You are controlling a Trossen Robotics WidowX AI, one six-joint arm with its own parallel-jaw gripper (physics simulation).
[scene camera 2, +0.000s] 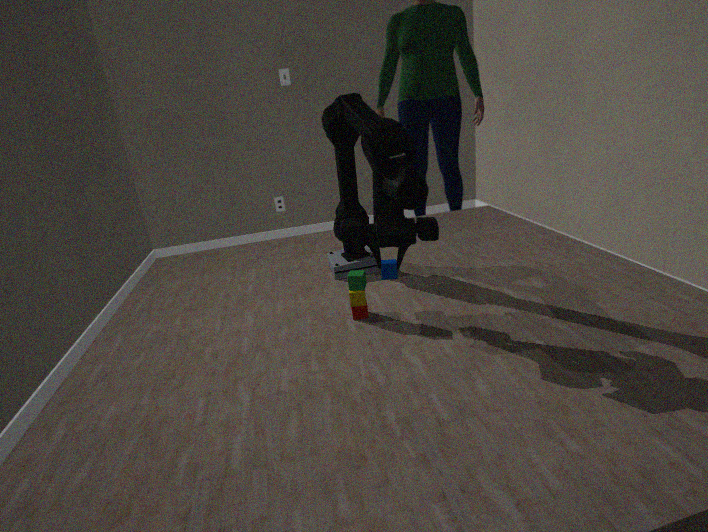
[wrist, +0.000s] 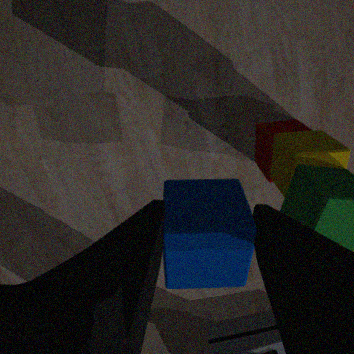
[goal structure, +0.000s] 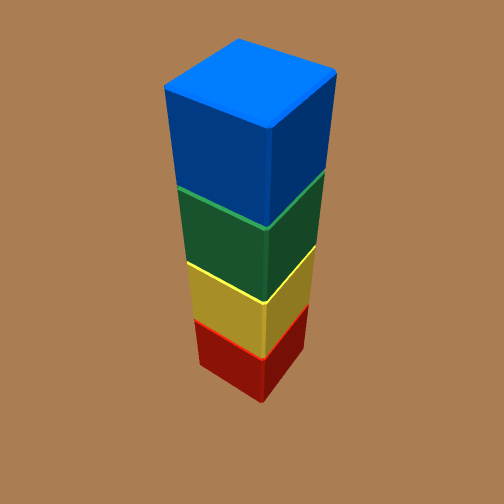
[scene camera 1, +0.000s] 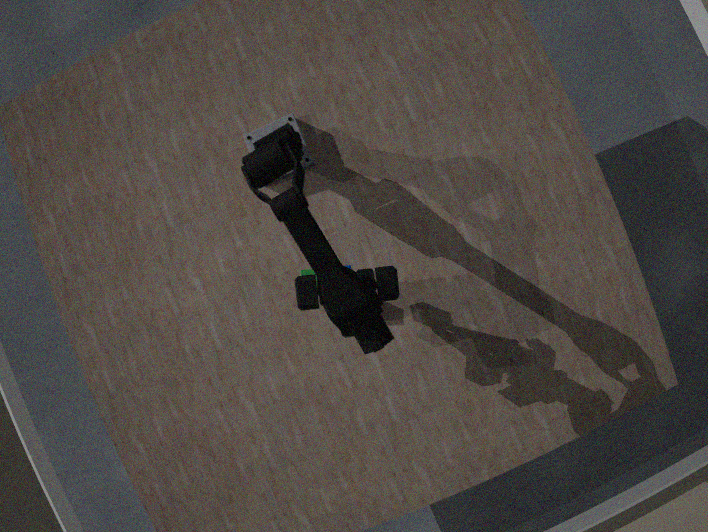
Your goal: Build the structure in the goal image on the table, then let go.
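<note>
A blue cube is held between the two fingers of my gripper, which is shut on it, above the table. In scene camera 1 a sliver of the blue cube shows beside the arm. A stack stands near it: a red cube at the bottom, a yellow cube on it, and a green cube on top. In the wrist view the stack is at the right, partly behind a finger. Scene camera 1 shows an edge of the green cube.
The arm's grey base plate stands behind the stack in scene camera 2. The wooden table top carries long arm shadows. A person in a green top stands by the back wall.
</note>
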